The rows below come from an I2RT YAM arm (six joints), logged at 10 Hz.
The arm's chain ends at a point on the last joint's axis. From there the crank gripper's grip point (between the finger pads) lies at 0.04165 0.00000 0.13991 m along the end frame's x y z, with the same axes.
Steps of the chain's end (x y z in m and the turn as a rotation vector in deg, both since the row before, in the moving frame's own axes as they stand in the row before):
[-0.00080 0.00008 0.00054 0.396 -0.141 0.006]
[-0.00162 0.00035 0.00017 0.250 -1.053 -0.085]
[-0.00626 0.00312 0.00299 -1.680 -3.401 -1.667]
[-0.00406 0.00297 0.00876 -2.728 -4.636 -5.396]
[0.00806 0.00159 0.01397 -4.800 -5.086 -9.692]
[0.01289 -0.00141 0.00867 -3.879 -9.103 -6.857]
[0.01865 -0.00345 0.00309 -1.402 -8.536 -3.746]
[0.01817 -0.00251 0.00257 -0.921 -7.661 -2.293]
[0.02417 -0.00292 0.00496 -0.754 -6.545 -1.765]
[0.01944 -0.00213 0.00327 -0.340 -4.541 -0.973]
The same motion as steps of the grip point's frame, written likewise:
[-0.00114 -0.00088 0.00064 0.396 -0.141 0.006]
[-0.00420 -0.00032 0.00091 0.250 -1.053 -0.085]
[-0.01459 0.00617 0.00517 -1.680 -3.401 -1.667]
[-0.01535 0.00631 0.01160 -2.728 -4.636 -5.396]
[-0.00404 0.00743 0.01690 -4.800 -5.086 -9.692]
[-0.00943 0.00459 0.01333 -3.879 -9.103 -6.857]
[-0.00254 -0.00200 0.00771 -1.402 -8.536 -3.746]
[-0.00084 -0.00151 0.00687 -0.921 -7.661 -2.293]
[0.00796 -0.00209 0.00879 -0.754 -6.545 -1.765]
[0.00823 -0.00190 0.00613 -0.340 -4.541 -0.973]

